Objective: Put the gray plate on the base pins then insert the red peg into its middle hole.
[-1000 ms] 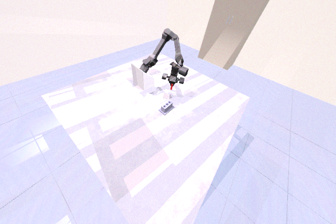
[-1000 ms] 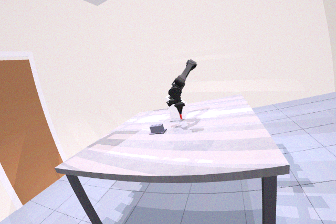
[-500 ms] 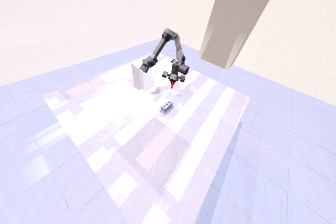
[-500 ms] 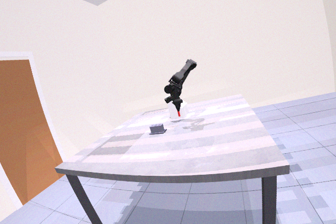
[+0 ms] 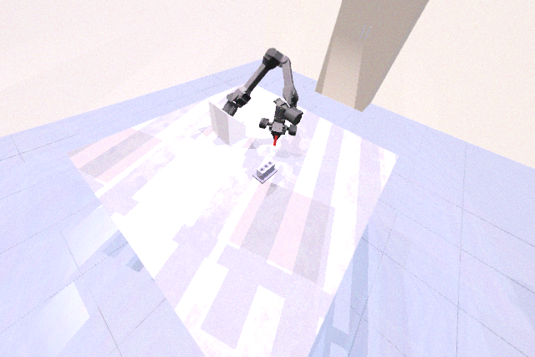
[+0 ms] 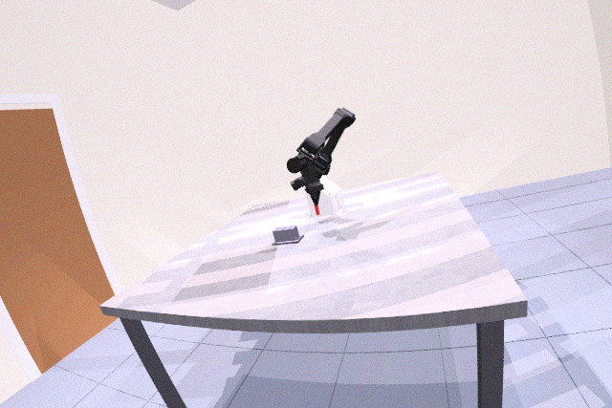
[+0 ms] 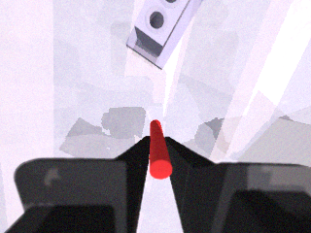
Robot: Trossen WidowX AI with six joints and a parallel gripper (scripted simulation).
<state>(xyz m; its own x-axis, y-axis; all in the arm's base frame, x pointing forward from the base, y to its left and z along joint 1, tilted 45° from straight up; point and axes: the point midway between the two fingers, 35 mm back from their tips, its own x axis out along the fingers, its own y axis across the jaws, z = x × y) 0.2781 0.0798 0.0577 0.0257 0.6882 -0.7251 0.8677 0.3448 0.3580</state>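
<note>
Right now the gray plate is 130 mm to the right of my gripper tip, 70 mm below it and 70 mm ahead of it. Also, from my gripper tip: dark base 130 mm to the right, 110 mm below, 70 mm ahead; then red peg right at my gripper tip.
</note>
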